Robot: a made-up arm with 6 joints.
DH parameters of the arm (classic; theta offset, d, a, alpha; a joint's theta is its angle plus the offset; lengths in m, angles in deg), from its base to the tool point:
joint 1: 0 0.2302 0 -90
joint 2: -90 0 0.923 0
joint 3: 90 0.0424 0 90
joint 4: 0 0.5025 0 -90
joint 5: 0 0 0 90
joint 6: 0 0.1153 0 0
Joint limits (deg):
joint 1: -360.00..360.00
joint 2: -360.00..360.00
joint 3: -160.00..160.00
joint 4: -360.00..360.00
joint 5: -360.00..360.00
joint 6: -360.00..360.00
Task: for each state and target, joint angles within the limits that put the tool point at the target. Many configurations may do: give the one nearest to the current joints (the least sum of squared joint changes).
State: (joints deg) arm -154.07 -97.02 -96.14 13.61 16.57 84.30
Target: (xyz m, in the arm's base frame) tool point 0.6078 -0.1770 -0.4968
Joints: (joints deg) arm -191.61 -101.11 -108.37 15.59 16.25 84.30
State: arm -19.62 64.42 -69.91 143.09 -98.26 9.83
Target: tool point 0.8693 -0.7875 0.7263
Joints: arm -40.83 85.36 -64.91 141.99 -99.70 9.83
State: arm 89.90 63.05 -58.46 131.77 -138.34 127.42
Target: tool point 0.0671 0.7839 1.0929
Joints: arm 86.04 60.95 -70.12 129.87 -141.40 127.42
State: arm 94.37 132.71 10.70 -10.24 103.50 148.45
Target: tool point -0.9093 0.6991 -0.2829
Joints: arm 140.87 97.07 40.17 -6.10 117.15 148.45
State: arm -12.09 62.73 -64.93 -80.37 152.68 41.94
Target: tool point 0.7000 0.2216 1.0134
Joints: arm 17.51 64.30 -79.47 -81.67 158.57 41.94
